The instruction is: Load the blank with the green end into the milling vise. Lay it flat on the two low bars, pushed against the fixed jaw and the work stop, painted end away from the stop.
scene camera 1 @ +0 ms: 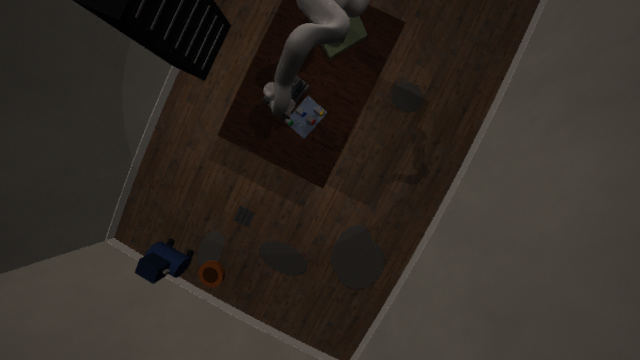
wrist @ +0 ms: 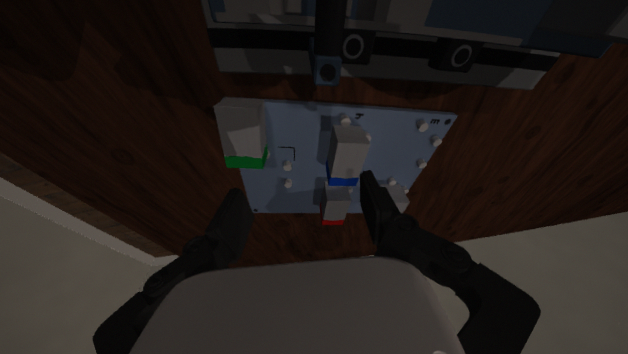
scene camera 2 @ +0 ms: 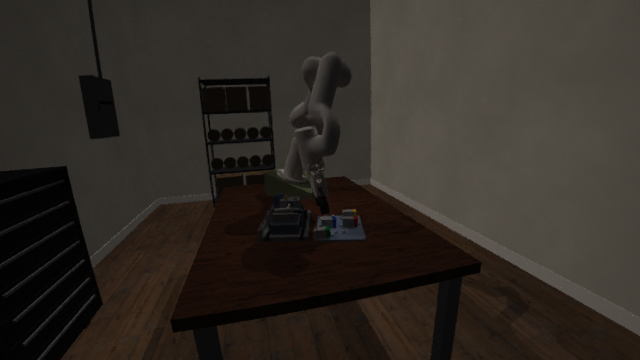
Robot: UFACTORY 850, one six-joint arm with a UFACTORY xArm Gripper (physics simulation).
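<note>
The blank with the green end [scene camera 1: 289, 122] [scene camera 2: 322, 232] [wrist: 242, 129] lies at a corner of the light blue plate [scene camera 1: 303, 133] [scene camera 2: 354, 237] [wrist: 300, 200]. In the wrist view it is at the plate's left edge, green end toward the bottom of the view. The milling vise [scene camera 1: 300, 88] [scene camera 2: 285, 226] [wrist: 280, 62] stands beside the plate, dark and partly cut off in the wrist view; its low bars and work stop cannot be made out clearly. My gripper [scene camera 2: 323, 210] [wrist: 302, 195] is open and empty, tilted, above the plate and apart from the blanks.
A blank with a blue end [scene camera 2: 327, 221] [wrist: 349, 152], one with a red end [scene camera 2: 348, 221] [wrist: 336, 201] and one with a yellow end [scene camera 2: 349, 213] also stand on the plate among short white pegs. A dark bar [wrist: 328, 30] sticks out from the vise toward the plate.
</note>
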